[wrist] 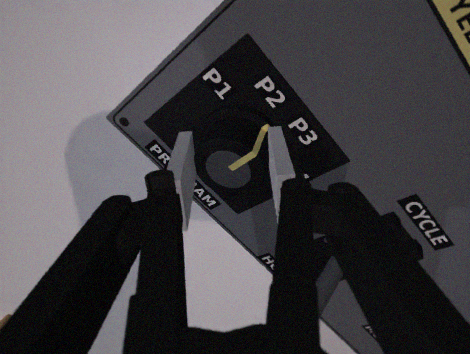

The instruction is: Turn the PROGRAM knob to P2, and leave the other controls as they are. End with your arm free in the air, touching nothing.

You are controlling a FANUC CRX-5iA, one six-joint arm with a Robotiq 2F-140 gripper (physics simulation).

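Places are measured from the arm's base along level axes (x ahead, y left, z up), in metres.
Where they show: gripper, fingertip midpoint: (pixel 231 149).
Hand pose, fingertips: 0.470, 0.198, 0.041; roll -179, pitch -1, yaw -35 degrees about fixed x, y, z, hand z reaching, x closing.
Each offset is from my fingertips to the top centre of the thing, as dx, dy, dz. "spot": to the spot under its first point. Level surfaces: height alone.
The PROGRAM knob {-0.007, -0.006, +0.016} (pixel 227 172) is round and dark, with a grey top face and a yellow pointer line down its side. The line's lower end lies between the P2 label {spot: +0.040, +0.013, -0.003} (pixel 270 91) and the P3 label {spot: +0.041, -0.019, -0.003} (pixel 303 131); I cannot tell whether the knob sits on a set position. The P1 label {spot: +0.017, +0.035, -0.012} (pixel 216 83) is upper left of the knob, and P4 is hidden behind the right finger. My gripper (pixel 231 149) is shut on the knob, one grey pad on each side, the right pad close beside the yellow line. The fingers partly cover the PROGRAM label {-0.052, -0.008, -0.042} (pixel 206 195).
The grey control panel {dz +0.012} (pixel 370 90) runs off to the right, with a yellow label {spot: +0.128, -0.008, +0.031} (pixel 459 22) at the top right. The CYCLE label {spot: +0.069, -0.124, +0.005} (pixel 426 225) is right of the gripper, beside a dark control partly behind the linkage. A partly hidden label {spot: -0.051, -0.116, -0.046} (pixel 268 262) is below. A pale surface {dz -0.110} (pixel 90 45) lies left.
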